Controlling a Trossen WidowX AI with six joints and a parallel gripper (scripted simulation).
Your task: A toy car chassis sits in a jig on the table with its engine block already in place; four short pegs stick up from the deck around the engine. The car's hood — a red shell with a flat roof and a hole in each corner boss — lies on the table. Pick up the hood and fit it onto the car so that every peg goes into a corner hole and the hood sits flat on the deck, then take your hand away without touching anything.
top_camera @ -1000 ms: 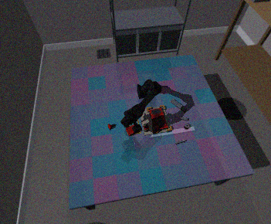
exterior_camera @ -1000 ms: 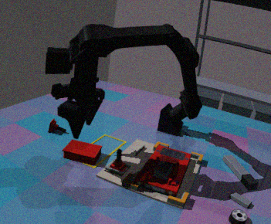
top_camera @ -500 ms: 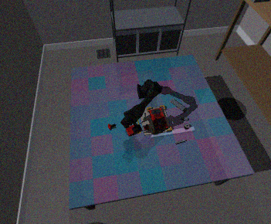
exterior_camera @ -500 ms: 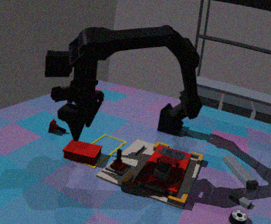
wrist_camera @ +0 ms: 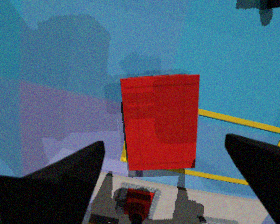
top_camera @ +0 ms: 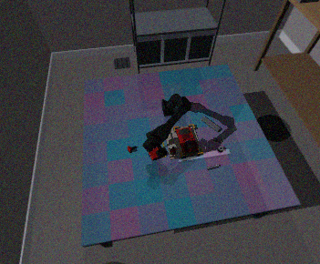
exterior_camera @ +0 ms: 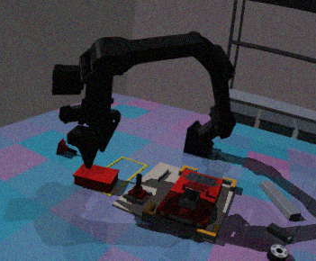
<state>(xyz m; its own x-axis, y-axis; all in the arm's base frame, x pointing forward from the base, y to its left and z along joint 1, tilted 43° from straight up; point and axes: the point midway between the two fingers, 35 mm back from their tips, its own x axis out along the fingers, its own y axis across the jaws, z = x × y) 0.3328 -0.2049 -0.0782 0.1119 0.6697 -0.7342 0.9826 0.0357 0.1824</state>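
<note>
The red hood lies 4 cm below my gripper tip. Round my gripper tip: grey engine block (24 cm to the left, 4 cm below, 1 cm ahead); white jig board (22 cm to the left, 5 cm below, 3 cm behind); small wheel (44 cm to the left, 10 cm ahead, 5 cm below).
</note>
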